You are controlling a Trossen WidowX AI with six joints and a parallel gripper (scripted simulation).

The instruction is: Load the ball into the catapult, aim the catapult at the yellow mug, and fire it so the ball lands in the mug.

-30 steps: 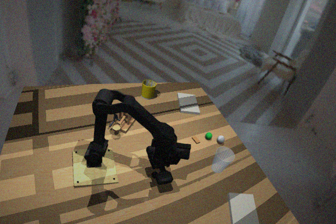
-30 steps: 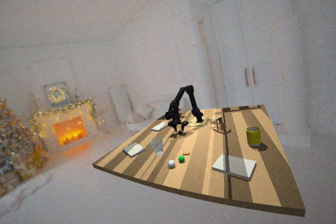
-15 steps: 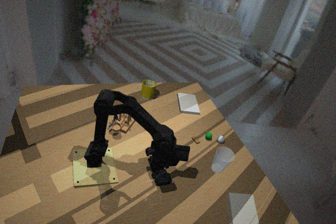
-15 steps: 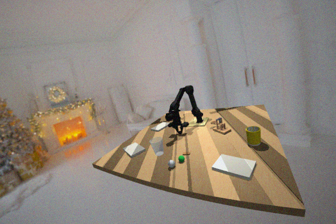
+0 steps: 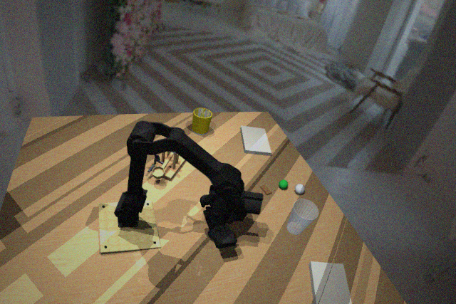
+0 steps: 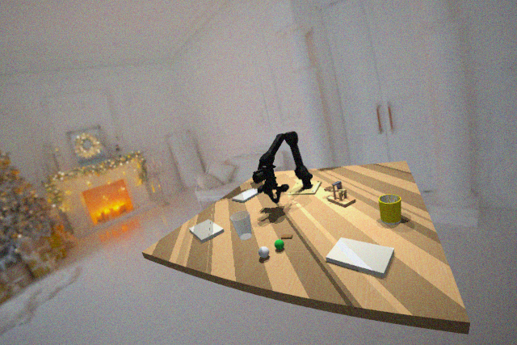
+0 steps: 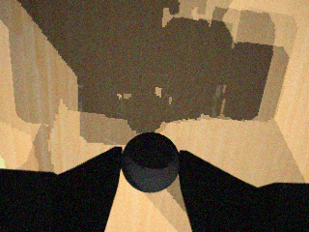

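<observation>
My gripper tip is now 340 mm to the right of the wooden catapult, 120 mm past it and 20 mm below it. Round my gripper tip: clear cup (320 mm ahead, 20 mm to the right); then dark ball (10 mm above); then small brown block (290 mm ahead, 190 mm to the left, 30 mm below).
</observation>
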